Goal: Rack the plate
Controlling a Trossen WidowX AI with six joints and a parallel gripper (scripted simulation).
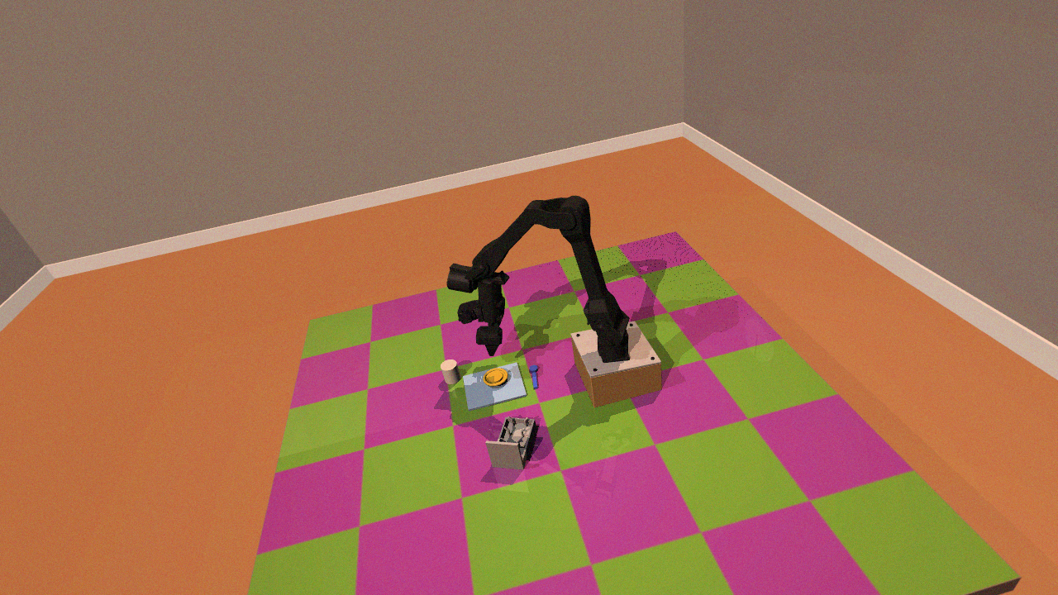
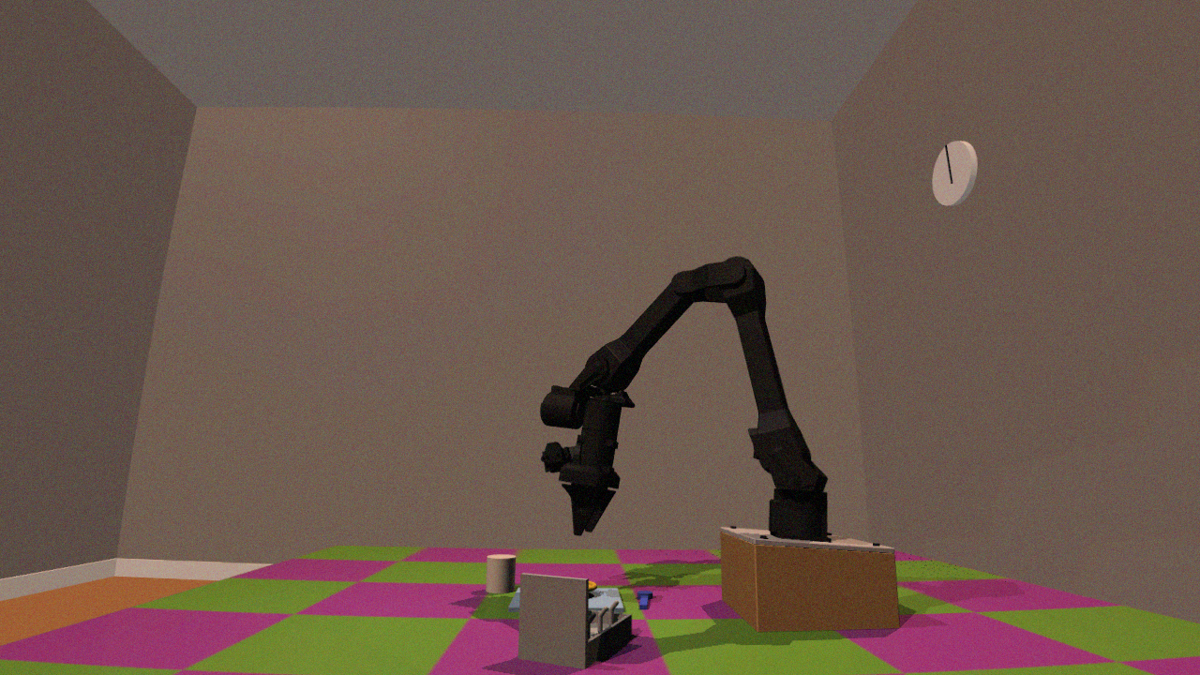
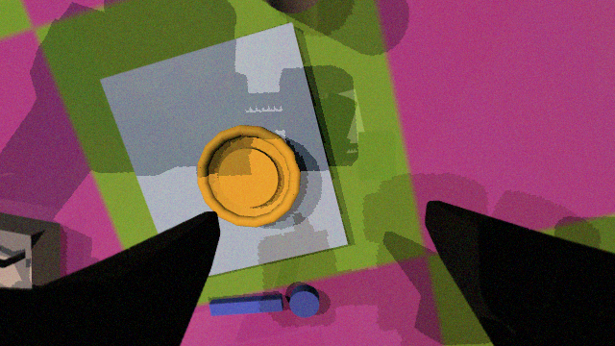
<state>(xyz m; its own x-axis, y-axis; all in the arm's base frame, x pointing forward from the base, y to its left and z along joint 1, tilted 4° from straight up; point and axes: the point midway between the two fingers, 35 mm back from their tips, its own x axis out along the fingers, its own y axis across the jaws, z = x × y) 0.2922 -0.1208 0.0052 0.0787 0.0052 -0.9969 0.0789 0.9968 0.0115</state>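
The yellow plate lies 10 mm ahead of my gripper tip, 40 mm to the left of it and 70 mm below it. The rest, counted from my gripper tip: beige cylinder (130 mm ahead, 60 mm below); blue spoon (90 mm behind, 40 mm to the left, 80 mm below); light blue mat (10 mm ahead, 60 mm to the left, 80 mm below).
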